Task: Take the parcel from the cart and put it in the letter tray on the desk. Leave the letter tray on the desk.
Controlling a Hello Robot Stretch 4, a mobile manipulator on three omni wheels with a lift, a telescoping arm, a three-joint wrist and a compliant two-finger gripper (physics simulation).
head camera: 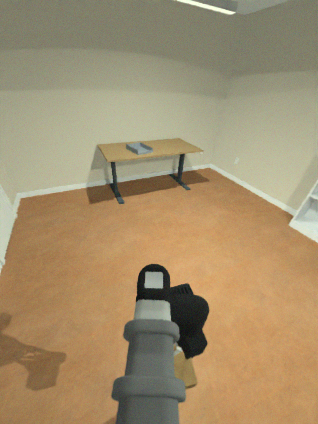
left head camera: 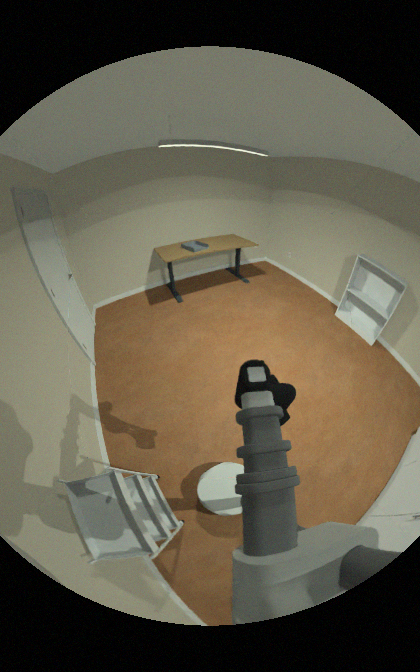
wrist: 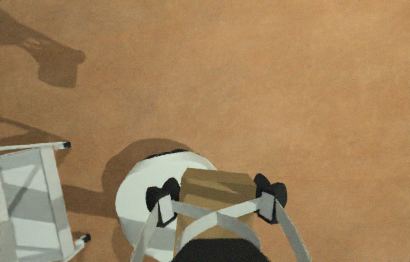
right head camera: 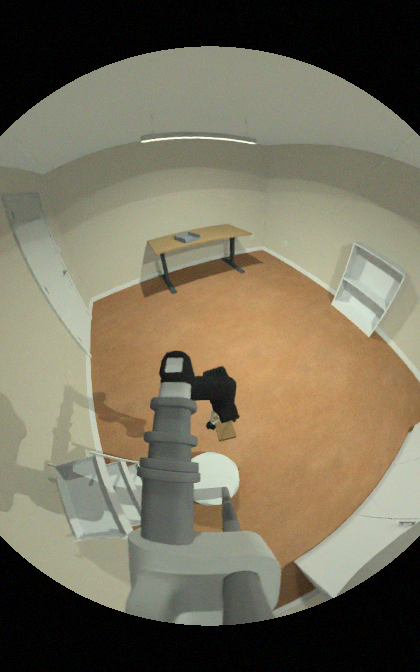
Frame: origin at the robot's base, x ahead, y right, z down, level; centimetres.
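Seen in the pictures: gripper, between the fingertips: (head camera: 177, 358) (wrist: 215, 191).
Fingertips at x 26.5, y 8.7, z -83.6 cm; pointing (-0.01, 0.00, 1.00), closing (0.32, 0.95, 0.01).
A point is followed by its place in that frame.
The brown box-shaped parcel (wrist: 218, 192) @[y 8.6, x 27.6, z -88.6 cm] (right head camera: 226, 430) (head camera: 185, 371) @[y 9.9, x 22.4, z -88.5 cm] is held between the two fingertips of my gripper (wrist: 215, 191) @[y 8.7, x 26.5, z -83.6 cm], high above the floor. The parcel's lower part is hidden behind the finger bands and the black gripper body in the wrist view. The grey letter tray (head camera: 139, 148) @[y -31.3, x 285.2, z -69.5 cm] (left head camera: 194, 246) (right head camera: 187, 237) lies on the left part of the wooden desk top (head camera: 172, 145) @[y 21.3, x 311.7, z -69.2 cm] (left head camera: 227, 242) (right head camera: 220, 233), far ahead by the back wall. The white cart (left head camera: 118, 507) (right head camera: 102, 486) (wrist: 55, 200) @[y -43.0, x -10.9, z -15.2 cm] stands to the left, apart from the gripper.
The robot's round white base (left head camera: 220, 487) (right head camera: 217, 475) (wrist: 145, 190) @[y -10.5, x 4.1, z -18.7 cm] is below the arm. A white shelf unit (left head camera: 347, 292) (right head camera: 343, 280) stands by the right wall. A white door (left head camera: 55, 280) (right head camera: 47, 275) is on the left. A white cabinet (right head camera: 370, 515) stands at the lower right.
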